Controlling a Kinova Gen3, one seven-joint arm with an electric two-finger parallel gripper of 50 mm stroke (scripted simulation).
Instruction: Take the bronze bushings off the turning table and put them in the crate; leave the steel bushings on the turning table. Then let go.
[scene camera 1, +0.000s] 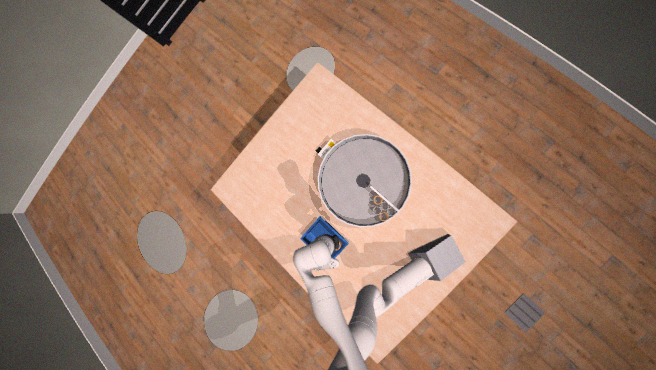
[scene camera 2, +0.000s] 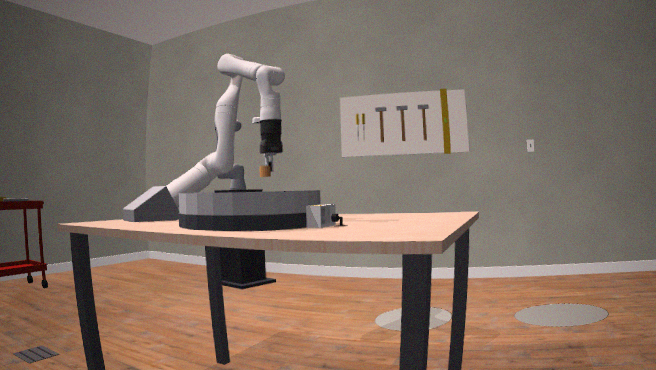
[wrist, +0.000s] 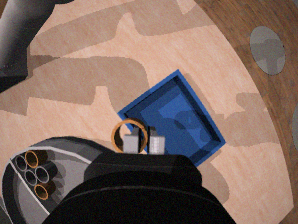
Note:
I see my gripper (scene camera 2: 269, 171) and a blue crate (wrist: 171, 106).
My gripper is seen too in the wrist view (wrist: 144, 135).

